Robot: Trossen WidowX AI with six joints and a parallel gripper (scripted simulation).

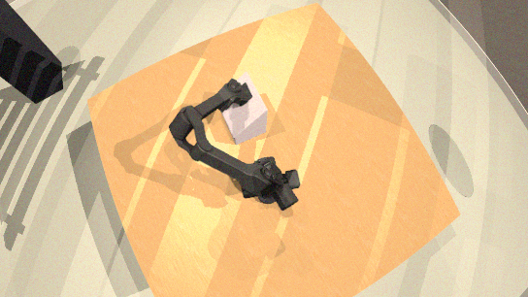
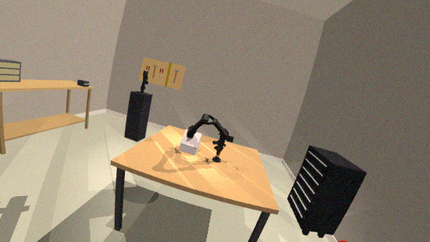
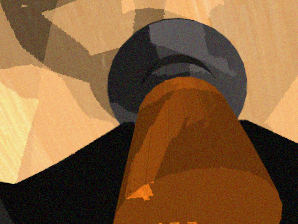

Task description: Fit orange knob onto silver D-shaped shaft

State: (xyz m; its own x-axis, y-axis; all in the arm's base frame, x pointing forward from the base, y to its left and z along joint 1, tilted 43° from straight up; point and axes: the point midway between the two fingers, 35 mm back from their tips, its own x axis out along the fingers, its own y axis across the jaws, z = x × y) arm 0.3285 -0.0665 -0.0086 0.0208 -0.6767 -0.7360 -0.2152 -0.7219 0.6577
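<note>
The orange knob lies 3 cm above my gripper tip. Round my gripper tip: dark round pedestal (4 cm below).
</note>
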